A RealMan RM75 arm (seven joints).
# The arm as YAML. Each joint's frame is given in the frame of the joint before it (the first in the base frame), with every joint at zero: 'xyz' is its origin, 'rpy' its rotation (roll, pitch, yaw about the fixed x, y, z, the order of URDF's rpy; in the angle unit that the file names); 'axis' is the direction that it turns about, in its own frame. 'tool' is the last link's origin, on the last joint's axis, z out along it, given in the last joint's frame.
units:
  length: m
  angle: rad
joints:
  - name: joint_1
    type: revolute
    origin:
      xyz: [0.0, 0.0, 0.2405]
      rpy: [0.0, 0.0, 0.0]
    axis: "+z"
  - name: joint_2
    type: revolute
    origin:
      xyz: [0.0, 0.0, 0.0]
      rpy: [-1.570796, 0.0, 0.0]
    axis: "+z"
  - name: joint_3
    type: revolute
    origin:
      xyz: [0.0, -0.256, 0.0]
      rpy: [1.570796, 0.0, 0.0]
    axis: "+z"
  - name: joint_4
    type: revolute
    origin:
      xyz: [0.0, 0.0, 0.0]
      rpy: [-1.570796, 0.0, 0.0]
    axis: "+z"
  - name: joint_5
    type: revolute
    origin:
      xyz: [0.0, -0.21, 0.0]
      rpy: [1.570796, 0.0, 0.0]
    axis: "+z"
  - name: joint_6
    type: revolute
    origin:
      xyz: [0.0, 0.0, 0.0]
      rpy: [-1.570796, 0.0, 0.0]
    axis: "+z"
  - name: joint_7
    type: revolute
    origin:
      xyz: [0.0, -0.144, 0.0]
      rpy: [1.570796, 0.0, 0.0]
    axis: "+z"
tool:
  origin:
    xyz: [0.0, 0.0, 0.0]
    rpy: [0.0, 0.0, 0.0]
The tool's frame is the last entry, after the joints.
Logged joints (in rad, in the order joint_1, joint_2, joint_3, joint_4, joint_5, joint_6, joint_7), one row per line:
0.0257 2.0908 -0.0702 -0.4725 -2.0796 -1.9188 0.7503
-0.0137 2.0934 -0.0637 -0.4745 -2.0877 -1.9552 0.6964
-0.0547 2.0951 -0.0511 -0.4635 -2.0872 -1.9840 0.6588
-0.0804 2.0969 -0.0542 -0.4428 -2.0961 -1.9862 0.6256
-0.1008 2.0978 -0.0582 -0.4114 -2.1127 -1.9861 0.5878
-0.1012 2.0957 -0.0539 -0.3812 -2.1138 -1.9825 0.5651
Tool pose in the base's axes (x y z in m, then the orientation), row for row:
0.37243 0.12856 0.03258 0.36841 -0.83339 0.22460 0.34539
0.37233 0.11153 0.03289 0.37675 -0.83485 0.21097 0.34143
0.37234 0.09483 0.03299 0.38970 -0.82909 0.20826 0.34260
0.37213 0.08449 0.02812 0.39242 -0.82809 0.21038 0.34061
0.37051 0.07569 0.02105 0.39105 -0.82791 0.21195 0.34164
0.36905 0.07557 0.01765 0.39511 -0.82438 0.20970 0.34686
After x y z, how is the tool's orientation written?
As a quaternion, w x y z.
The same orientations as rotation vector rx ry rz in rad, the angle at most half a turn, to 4 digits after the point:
-2.1398 0.5767 0.8868
-2.1351 0.5395 0.8732
-2.1075 0.5294 0.8709
-2.1023 0.5341 0.8647
-2.1032 0.5384 0.8679
-2.0902 0.5317 0.8795

